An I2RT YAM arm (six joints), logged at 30 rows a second.
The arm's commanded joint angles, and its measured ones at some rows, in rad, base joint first. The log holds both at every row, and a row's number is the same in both.
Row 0, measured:
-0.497, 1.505, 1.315, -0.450, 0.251, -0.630
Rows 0 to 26, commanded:
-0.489, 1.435, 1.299, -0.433, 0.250, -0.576
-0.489, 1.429, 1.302, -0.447, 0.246, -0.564
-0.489, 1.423, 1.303, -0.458, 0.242, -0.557
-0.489, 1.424, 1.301, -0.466, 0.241, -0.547
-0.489, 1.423, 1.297, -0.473, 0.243, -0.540
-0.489, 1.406, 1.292, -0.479, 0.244, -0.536
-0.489, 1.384, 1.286, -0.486, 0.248, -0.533
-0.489, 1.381, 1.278, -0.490, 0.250, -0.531
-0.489, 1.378, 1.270, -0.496, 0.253, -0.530
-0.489, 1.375, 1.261, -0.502, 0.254, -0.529
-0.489, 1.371, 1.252, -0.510, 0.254, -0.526
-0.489, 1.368, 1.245, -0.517, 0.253, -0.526
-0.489, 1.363, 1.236, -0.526, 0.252, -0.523
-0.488, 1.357, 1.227, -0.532, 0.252, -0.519
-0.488, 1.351, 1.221, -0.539, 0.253, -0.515
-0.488, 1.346, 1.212, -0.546, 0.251, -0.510
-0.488, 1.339, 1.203, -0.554, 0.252, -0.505
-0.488, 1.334, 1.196, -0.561, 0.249, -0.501
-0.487, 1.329, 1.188, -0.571, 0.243, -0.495
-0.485, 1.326, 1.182, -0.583, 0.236, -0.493
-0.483, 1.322, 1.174, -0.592, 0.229, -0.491
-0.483, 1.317, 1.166, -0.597, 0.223, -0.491
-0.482, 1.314, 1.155, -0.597, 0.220, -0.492
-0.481, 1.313, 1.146, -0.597, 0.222, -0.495
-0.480, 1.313, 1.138, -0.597, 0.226, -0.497
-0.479, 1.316, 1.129, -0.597, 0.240, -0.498
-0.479, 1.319, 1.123, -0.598, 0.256, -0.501
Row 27, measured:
-0.487, 1.342, 1.168, -0.593, 0.234, -0.522
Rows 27 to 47, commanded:
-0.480, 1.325, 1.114, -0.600, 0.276, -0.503
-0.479, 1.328, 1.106, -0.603, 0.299, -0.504
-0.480, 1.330, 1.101, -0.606, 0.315, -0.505
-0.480, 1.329, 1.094, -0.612, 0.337, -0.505
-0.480, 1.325, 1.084, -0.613, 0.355, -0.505
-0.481, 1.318, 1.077, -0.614, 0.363, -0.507
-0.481, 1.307, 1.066, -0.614, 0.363, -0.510
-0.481, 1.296, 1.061, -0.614, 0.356, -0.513
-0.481, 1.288, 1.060, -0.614, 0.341, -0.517
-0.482, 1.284, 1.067, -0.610, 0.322, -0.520
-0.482, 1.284, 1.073, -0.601, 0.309, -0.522
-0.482, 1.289, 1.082, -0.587, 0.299, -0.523
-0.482, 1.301, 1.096, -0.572, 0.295, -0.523
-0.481, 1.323, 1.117, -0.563, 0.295, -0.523
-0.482, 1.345, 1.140, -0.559, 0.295, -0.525
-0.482, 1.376, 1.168, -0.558, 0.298, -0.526
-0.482, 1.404, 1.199, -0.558, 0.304, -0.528
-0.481, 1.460, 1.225, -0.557, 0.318, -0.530
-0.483, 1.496, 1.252, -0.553, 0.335, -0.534
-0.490, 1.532, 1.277, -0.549, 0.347, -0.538
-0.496, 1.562, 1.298, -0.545, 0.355, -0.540
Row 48, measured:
-0.486, 1.502, 1.171, -0.587, 0.315, -0.524
